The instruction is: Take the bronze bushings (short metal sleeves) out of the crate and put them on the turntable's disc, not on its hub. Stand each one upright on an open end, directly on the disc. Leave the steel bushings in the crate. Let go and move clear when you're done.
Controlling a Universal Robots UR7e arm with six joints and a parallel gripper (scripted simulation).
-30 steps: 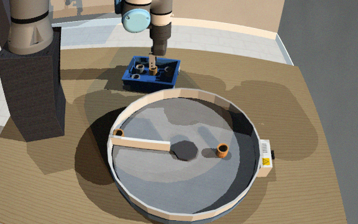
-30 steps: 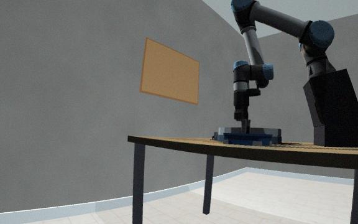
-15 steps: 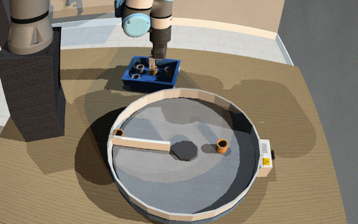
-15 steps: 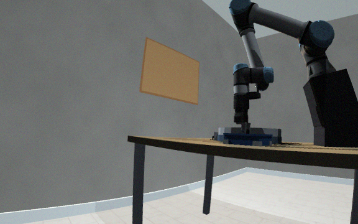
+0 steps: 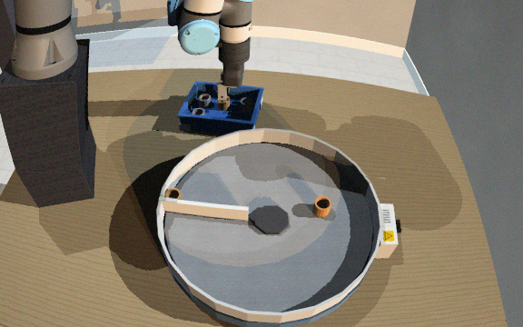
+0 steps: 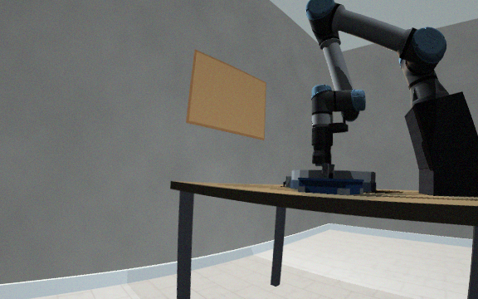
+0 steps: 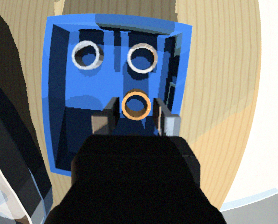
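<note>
Right now the blue crate is 30 mm to the right of my hand and 30 mm below it. From my hand the other things lie so: grey turntable disc (110 mm ahead, 380 mm to the right).
</note>
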